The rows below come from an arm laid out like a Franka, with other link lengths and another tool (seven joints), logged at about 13 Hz.
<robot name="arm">
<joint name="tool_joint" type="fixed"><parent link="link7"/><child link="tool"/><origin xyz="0.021 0.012 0.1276" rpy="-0.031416 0 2.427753"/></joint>
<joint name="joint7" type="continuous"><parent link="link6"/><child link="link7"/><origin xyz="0.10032 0 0" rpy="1.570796 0 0"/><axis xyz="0 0 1"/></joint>
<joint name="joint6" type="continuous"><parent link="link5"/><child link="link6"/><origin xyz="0 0 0" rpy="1.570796 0 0"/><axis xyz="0 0 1"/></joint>
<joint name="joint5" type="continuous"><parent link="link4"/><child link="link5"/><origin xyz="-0.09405 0.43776 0" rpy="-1.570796 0 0"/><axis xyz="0 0 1"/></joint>
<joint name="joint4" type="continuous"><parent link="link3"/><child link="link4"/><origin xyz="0.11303 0 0" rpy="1.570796 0 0"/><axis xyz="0 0 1"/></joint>
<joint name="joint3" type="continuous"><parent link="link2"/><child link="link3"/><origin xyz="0 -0.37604 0" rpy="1.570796 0 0"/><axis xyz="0 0 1"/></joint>
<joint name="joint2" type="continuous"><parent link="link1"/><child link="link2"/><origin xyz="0 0 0" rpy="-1.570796 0 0"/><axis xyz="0 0 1"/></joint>
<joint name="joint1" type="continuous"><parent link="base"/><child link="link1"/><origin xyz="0 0 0.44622"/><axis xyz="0 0 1"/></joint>
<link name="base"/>
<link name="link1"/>
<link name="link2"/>
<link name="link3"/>
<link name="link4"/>
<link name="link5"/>
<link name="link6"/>
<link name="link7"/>
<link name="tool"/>
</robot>
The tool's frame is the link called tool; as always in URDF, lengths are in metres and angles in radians. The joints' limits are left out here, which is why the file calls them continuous.
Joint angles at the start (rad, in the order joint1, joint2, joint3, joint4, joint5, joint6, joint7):
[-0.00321, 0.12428, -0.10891, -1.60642, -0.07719, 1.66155, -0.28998]
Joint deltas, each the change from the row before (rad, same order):
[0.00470, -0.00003, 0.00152, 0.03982, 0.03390, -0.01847, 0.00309]
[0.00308, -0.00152, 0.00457, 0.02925, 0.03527, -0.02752, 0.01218]
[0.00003, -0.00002, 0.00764, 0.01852, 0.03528, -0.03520, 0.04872]
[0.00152, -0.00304, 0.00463, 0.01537, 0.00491, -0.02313, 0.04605]
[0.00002, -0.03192, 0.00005, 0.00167, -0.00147, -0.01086, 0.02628]
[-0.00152, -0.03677, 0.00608, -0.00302, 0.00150, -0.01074, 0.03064]
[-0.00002, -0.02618, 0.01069, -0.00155, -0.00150, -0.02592, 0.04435]
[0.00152, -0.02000, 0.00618, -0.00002, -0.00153, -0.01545, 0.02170]
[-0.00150, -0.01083, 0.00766, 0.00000, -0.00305, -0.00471, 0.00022]
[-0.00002, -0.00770, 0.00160, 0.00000, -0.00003, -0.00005, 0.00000]
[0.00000, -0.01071, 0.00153, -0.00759, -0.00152, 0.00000, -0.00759]
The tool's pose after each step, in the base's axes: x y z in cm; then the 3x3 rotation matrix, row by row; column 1 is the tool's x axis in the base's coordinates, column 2 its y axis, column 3 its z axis. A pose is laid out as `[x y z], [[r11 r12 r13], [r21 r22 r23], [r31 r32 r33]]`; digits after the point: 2 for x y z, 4 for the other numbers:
[71.74 -8.28 71.39], [[-0.6201 -0.7807 -0.0772], [-0.7811 0.6236 -0.0316], [0.0728 0.0407 -0.9965]]
[71.67 -7.34 72.78], [[-0.6274 -0.7755 -0.0700], [-0.7776 0.6288 0.0036], [0.0413 0.0567 -0.9975]]
[71.39 -6.45 73.38], [[-0.6604 -0.7464 -0.0824], [-0.7505 0.6595 0.0418], [0.0232 0.0894 -0.9957]]
[71.09 -6.04 74.18], [[-0.6894 -0.7192 -0.0860], [-0.7239 0.6882 0.0484], [0.0243 0.0956 -0.9951]]
[69.95 -6.10 76.40], [[-0.7083 -0.7031 -0.0628], [-0.7058 0.7067 0.0485], [0.0103 0.0787 -0.9968]]
[68.59 -5.84 78.65], [[-0.7263 -0.6862 -0.0393], [-0.6873 0.7245 0.0522], [-0.0073 0.0649 -0.9979]]
[67.34 -5.21 80.03], [[-0.7486 -0.6618 -0.0402], [-0.6630 0.7467 0.0537], [-0.0055 0.0668 -0.9977]]
[66.44 -4.76 81.18], [[-0.7575 -0.6518 -0.0356], [-0.6527 0.7557 0.0535], [-0.0080 0.0638 -0.9979]]
[66.00 -4.39 81.84], [[-0.7536 -0.6566 -0.0300], [-0.6572 0.7520 0.0506], [-0.0107 0.0578 -0.9983]]
[65.72 -4.28 82.35], [[-0.7525 -0.6582 -0.0224], [-0.6584 0.7510 0.0505], [-0.0164 0.0528 -0.9985]]
[65.33 -4.19 82.63], [[-0.7465 -0.6651 -0.0196], [-0.6652 0.7451 0.0493], [-0.0181 0.0498 -0.9986]]

